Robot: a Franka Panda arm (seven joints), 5 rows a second.
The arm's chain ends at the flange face. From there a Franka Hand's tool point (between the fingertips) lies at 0.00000 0.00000 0.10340 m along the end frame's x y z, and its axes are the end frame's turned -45 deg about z.
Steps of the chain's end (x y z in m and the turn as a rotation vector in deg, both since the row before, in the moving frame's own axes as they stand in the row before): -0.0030, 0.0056, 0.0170, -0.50, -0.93, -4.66; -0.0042, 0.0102, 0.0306, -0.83, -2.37, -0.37; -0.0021, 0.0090, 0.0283, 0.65, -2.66, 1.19; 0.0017, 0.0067, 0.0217, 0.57, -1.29, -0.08; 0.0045, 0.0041, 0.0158, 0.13, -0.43, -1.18; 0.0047, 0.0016, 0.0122, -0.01, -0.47, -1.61; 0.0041, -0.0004, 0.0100, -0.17, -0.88, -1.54
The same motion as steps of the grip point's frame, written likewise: -0.0079, 0.0014, 0.0170, 0.30, -1.01, -4.66; -0.0143, 0.0023, 0.0305, 1.09, -2.26, -0.37; -0.0104, 0.0006, 0.0282, 2.34, -1.42, 1.19; -0.0045, 0.0036, 0.0217, 1.32, -0.51, -0.08; -0.0001, 0.0054, 0.0158, 0.40, -0.21, -1.18; 0.0016, 0.0039, 0.0122, 0.33, -0.34, -1.61; 0.0018, 0.0017, 0.0100, 0.50, -0.74, -1.54
